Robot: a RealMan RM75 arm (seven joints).
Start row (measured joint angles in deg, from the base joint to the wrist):
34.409 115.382 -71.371 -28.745 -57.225 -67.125 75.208
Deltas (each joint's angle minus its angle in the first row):
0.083 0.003 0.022 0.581 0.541 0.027 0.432
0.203 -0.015 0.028 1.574 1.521 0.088 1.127
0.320 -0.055 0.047 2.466 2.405 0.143 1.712
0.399 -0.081 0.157 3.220 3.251 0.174 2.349
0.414 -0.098 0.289 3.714 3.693 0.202 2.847
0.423 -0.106 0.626 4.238 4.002 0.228 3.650
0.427 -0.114 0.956 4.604 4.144 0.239 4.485
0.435 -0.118 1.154 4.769 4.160 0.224 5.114
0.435 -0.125 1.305 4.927 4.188 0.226 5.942
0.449 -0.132 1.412 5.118 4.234 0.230 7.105
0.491 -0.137 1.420 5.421 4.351 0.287 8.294
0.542 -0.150 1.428 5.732 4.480 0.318 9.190
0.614 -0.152 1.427 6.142 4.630 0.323 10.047
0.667 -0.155 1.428 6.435 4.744 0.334 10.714
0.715 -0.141 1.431 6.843 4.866 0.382 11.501
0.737 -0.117 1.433 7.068 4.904 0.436 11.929
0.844 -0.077 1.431 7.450 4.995 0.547 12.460
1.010 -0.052 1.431 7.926 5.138 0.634 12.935
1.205 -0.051 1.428 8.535 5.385 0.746 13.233
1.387 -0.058 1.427 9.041 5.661 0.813 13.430
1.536 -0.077 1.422 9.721 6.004 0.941 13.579
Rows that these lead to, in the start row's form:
34.492 115.385 -71.349 -28.164 -56.684 -67.098 75.640
34.612 115.367 -71.343 -27.171 -55.704 -67.037 76.335
34.729 115.327 -71.324 -26.279 -54.820 -66.982 76.920
34.808 115.301 -71.214 -25.525 -53.974 -66.951 77.557
34.823 115.284 -71.082 -25.031 -53.532 -66.923 78.055
34.832 115.276 -70.745 -24.507 -53.223 -66.897 78.858
34.836 115.268 -70.415 -24.141 -53.081 -66.886 79.693
34.844 115.264 -70.217 -23.976 -53.065 -66.901 80.322
34.844 115.257 -70.066 -23.818 -53.037 -66.899 81.150
34.858 115.250 -69.959 -23.627 -52.991 -66.895 82.313
34.900 115.245 -69.951 -23.324 -52.874 -66.838 83.502
34.951 115.232 -69.943 -23.013 -52.745 -66.807 84.398
35.023 115.230 -69.944 -22.603 -52.595 -66.802 85.255
35.076 115.227 -69.943 -22.310 -52.481 -66.791 85.922
35.124 115.241 -69.940 -21.902 -52.359 -66.743 86.709
35.146 115.265 -69.938 -21.677 -52.321 -66.689 87.137
35.253 115.305 -69.940 -21.295 -52.230 -66.578 87.668
35.419 115.330 -69.940 -20.819 -52.087 -66.491 88.143
35.614 115.331 -69.943 -20.210 -51.840 -66.379 88.441
35.796 115.324 -69.944 -19.704 -51.564 -66.312 88.638
35.945 115.305 -69.949 -19.024 -51.221 -66.184 88.787

